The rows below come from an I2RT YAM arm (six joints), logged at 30 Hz.
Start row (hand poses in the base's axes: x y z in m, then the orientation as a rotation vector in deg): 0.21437 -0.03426 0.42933 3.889 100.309 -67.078
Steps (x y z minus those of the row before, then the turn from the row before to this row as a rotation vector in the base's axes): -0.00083 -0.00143 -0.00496 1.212 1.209 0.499; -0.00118 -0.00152 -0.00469 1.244 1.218 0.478; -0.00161 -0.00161 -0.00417 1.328 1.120 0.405; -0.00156 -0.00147 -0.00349 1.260 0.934 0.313; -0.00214 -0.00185 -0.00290 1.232 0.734 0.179; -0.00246 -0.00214 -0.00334 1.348 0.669 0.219; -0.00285 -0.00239 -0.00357 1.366 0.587 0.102; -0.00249 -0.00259 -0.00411 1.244 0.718 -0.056; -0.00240 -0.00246 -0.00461 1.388 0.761 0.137; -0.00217 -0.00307 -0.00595 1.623 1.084 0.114; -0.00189 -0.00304 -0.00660 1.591 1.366 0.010; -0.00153 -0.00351 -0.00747 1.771 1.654 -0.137; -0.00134 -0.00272 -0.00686 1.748 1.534 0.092
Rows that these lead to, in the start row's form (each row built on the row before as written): 0.21354 -0.03569 0.42437 3.479 102.010 -65.920; 0.21236 -0.03721 0.41968 3.099 103.731 -64.732; 0.21075 -0.03882 0.41551 2.888 105.414 -63.481; 0.20919 -0.04029 0.41202 2.822 106.898 -62.300; 0.20705 -0.04214 0.40912 2.973 108.201 -61.181; 0.20459 -0.04428 0.40578 3.187 109.493 -59.900; 0.20174 -0.04667 0.40221 3.566 110.728 -58.650; 0.19925 -0.04926 0.39810 3.965 112.032 -57.637; 0.19685 -0.05172 0.39349 4.235 113.413 -56.355; 0.19468 -0.05479 0.38754 4.504 115.198 -54.907; 0.19279 -0.05783 0.38094 4.731 117.227 -53.593; 0.19126 -0.06134 0.37347 5.078 119.615 -52.218; 0.18992 -0.06406 0.36661 5.226 121.838 -50.670
